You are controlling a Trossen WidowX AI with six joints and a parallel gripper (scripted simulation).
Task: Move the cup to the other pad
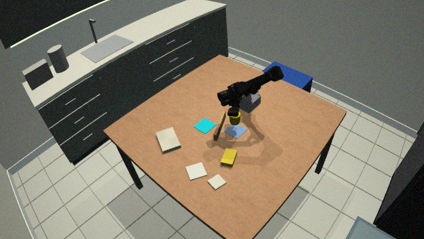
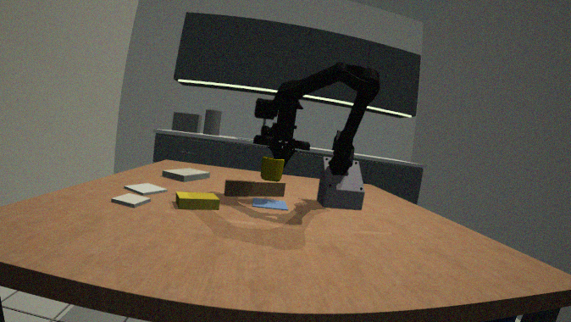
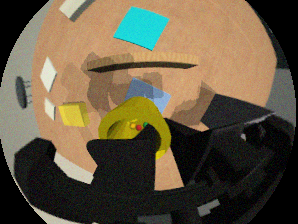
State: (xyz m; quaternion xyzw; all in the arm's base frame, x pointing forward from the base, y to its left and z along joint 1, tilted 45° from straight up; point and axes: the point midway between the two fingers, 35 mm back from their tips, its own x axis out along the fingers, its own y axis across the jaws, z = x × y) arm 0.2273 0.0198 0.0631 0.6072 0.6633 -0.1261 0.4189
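The cyan pad lies 90 mm ahead of my gripper tip, 180 mm to the right of it and 120 mm below it. From my gripper tip the other things lie so: wooden bar: 60 mm ahead, 80 mm to the right, 100 mm below; light blue pad: 20 mm ahead, 20 mm to the left, 120 mm below; yellow cup: 20 mm ahead, 10 mm to the left.
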